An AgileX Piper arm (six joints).
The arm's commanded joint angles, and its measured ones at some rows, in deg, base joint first. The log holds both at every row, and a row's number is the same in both.
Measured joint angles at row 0:
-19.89 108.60 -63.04 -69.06 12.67 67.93
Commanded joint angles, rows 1 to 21:
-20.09 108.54 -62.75 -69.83 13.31 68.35
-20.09 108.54 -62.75 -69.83 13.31 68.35
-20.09 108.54 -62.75 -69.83 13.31 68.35
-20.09 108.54 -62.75 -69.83 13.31 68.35
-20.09 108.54 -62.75 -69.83 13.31 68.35
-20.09 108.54 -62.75 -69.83 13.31 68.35
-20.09 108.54 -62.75 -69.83 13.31 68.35
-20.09 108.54 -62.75 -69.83 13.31 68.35
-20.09 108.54 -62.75 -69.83 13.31 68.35
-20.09 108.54 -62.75 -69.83 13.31 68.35
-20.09 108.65 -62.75 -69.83 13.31 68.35
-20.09 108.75 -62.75 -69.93 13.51 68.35
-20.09 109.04 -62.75 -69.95 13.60 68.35
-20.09 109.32 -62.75 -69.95 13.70 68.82
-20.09 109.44 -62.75 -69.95 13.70 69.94
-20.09 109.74 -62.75 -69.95 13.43 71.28
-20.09 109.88 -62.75 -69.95 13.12 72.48
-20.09 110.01 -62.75 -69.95 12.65 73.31
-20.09 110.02 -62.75 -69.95 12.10 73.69
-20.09 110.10 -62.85 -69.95 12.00 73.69
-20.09 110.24 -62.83 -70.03 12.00 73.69
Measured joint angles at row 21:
-19.89 110.11 -63.04 -69.18 12.06 72.16
